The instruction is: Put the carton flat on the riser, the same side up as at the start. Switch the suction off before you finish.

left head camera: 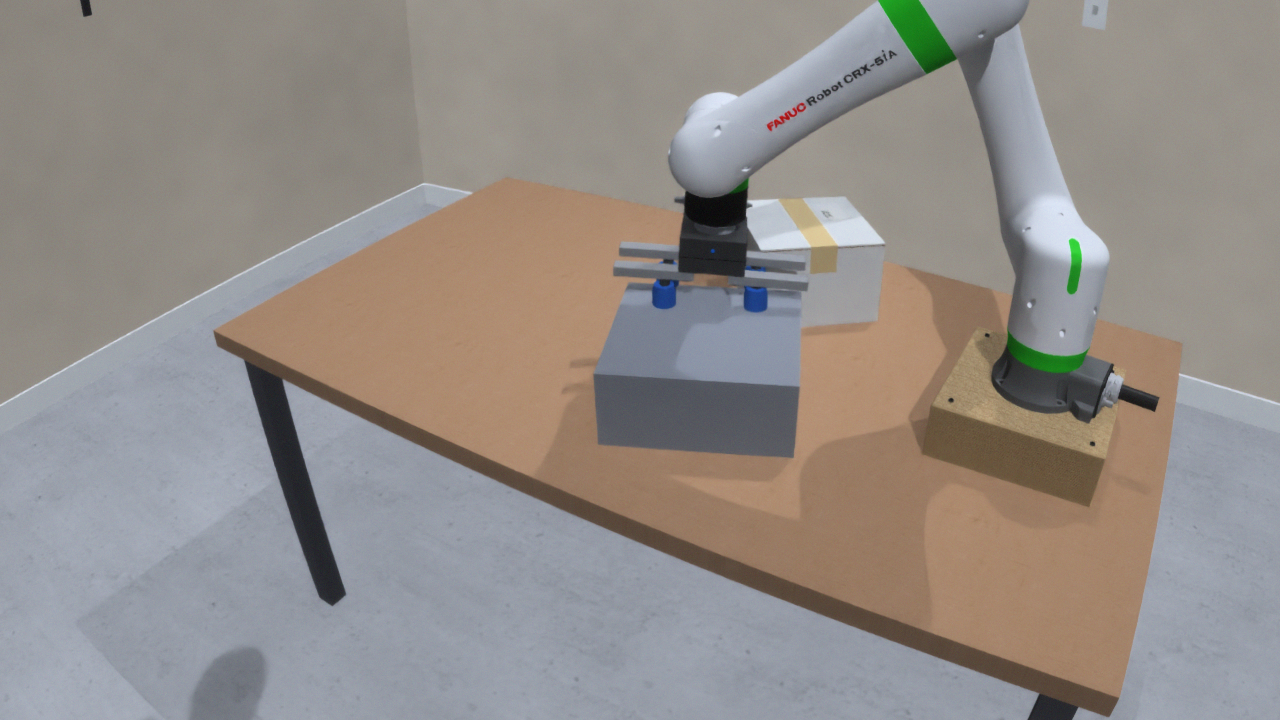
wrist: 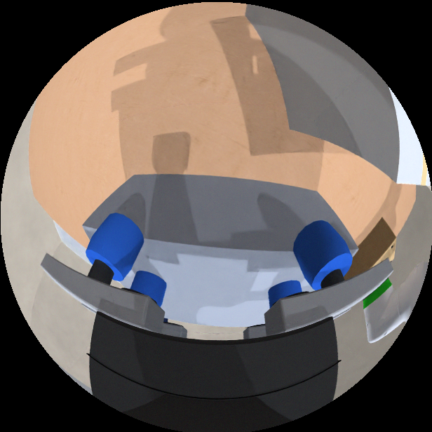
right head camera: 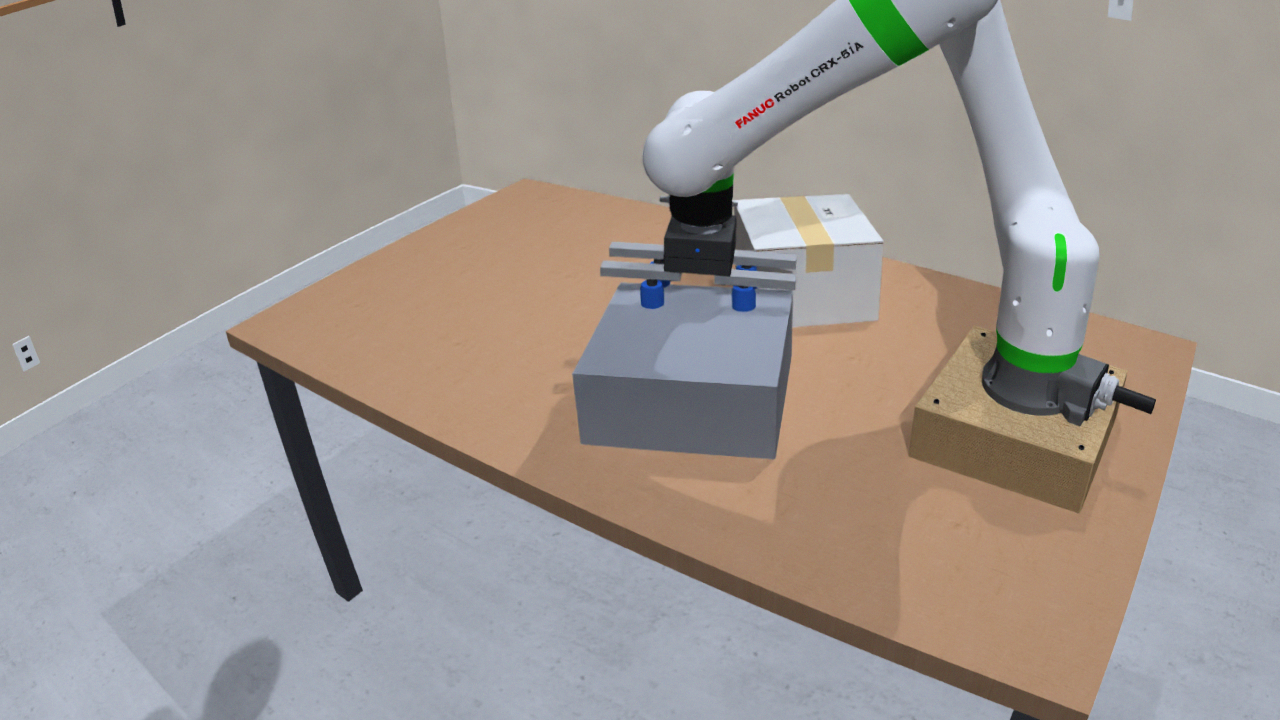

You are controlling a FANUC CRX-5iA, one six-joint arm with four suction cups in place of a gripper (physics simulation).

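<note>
The white carton (left head camera: 845, 291) (right head camera: 850, 286) (wrist: 330, 90) stands upright on the table at the back, partly behind the arm in both head views. Its top has a tan tape strip and a small printed mark. In the wrist view its near side is in shadow. The grey riser (left head camera: 698, 416) (right head camera: 675, 416) (wrist: 230, 215) stands in front of the carton and apart from it, with a bare top. My suction gripper (left head camera: 710, 298) (right head camera: 698, 296) (wrist: 217, 265) is open, holding nothing. Its four blue cups are low over the riser's back part; whether they touch it cannot be told.
The wooden table (left head camera: 402, 340) (right head camera: 411, 340) (wrist: 75, 125) carries everything. The arm's base block (left head camera: 1011, 447) (right head camera: 993, 452) (wrist: 372, 245) stands to the right of the riser. The arm reaches over from the right, above and in front of the carton's left part.
</note>
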